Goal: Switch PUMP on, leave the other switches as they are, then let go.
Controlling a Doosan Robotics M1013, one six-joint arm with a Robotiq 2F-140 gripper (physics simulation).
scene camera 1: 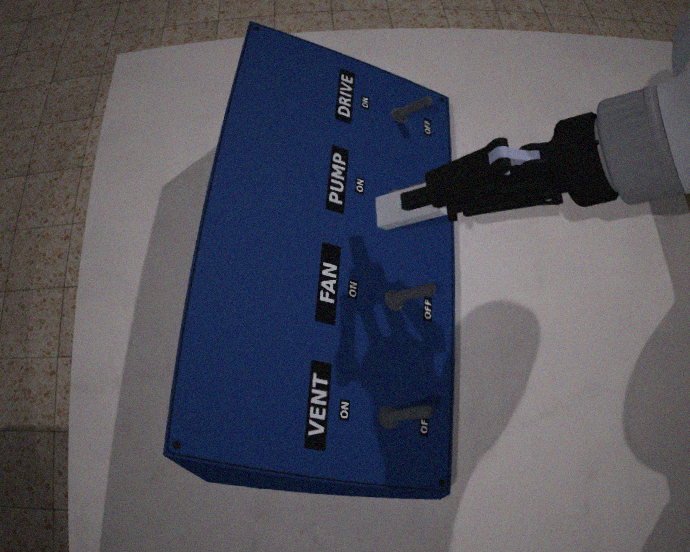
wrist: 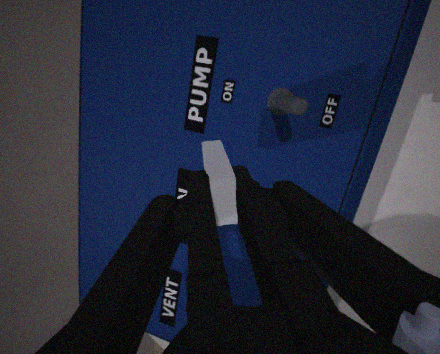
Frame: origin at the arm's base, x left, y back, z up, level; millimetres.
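Where they show: gripper, between the fingertips: [scene camera 1: 380, 213] [wrist: 212, 158].
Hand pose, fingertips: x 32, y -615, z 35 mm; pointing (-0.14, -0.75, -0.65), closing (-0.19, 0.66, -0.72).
Each offset is from my fingertips to the top centre of the thing. Level surfaces: height alone.
The blue panel [scene camera 1: 258, 230] [wrist: 140, 100] carries four toggle switches. The PUMP switch {dx -48, dy +41, dz -13 mm} [wrist: 288, 102] shows in the wrist view, its grey lever leaning to the OFF side; in the scene view it is hidden behind the gripper. The DRIVE switch {dx -168, dy +52, dz -13 mm} [scene camera 1: 412, 109], FAN switch {dx +71, dy +30, dz -13 mm} [scene camera 1: 410, 295] and VENT switch {dx +191, dy +20, dz -13 mm} [scene camera 1: 405, 415] all lean to OFF. My gripper [scene camera 1: 389, 211] [wrist: 212, 158] is shut and empty, its pale fingertips in front of the panel in the PUMP row. In the wrist view, the tips appear apart from the PUMP lever, on its ON-label side. Their exact distance from the panel is unclear.
The panel stands on a pale table {dz -143 mm} [scene camera 1: 552, 259] with a tiled floor [scene camera 1: 34, 230] beyond its edge. The FAN lever is the neighbour on one side of the gripper and the DRIVE lever on the other. The arm's shadow falls across the FAN and VENT rows.
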